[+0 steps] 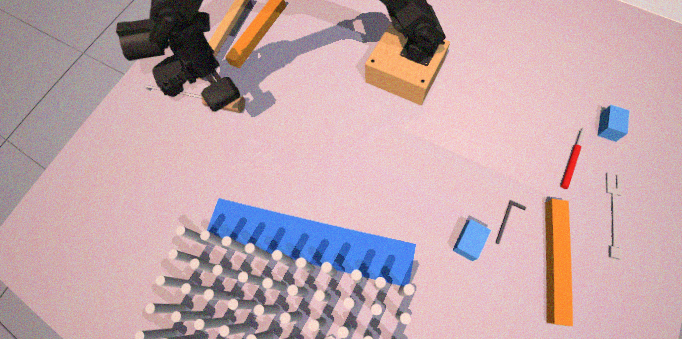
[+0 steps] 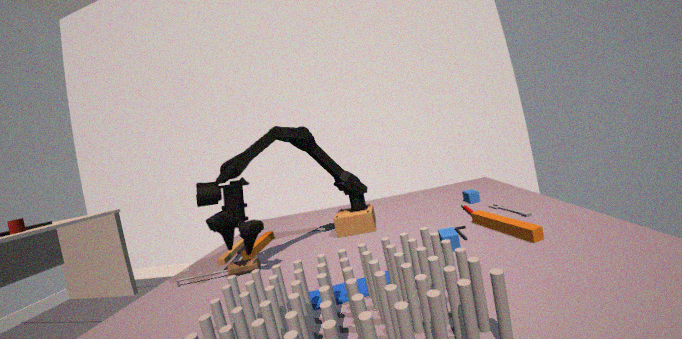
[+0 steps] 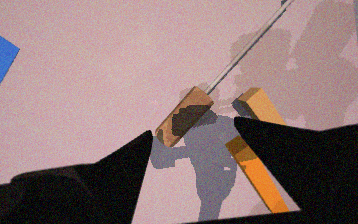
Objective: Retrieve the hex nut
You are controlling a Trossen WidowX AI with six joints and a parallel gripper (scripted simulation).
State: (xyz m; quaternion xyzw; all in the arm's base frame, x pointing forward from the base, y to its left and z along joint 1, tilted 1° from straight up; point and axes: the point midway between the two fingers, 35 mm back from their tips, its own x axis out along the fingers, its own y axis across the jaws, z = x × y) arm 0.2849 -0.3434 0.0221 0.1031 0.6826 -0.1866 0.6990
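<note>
Now: gripper tip 3 cm short of the tool with brown wooden handle, 10 cm to the left of it and 5 cm above it. From my gripper tip the other things lie so: blue taped strip 17 cm ahead, 33 cm to the left, 7 cm below; red screwdriver 26 cm behind, 73 cm to the left, 6 cm below; black hex key 6 cm behind, 65 cm to the left, 6 cm below.
</note>
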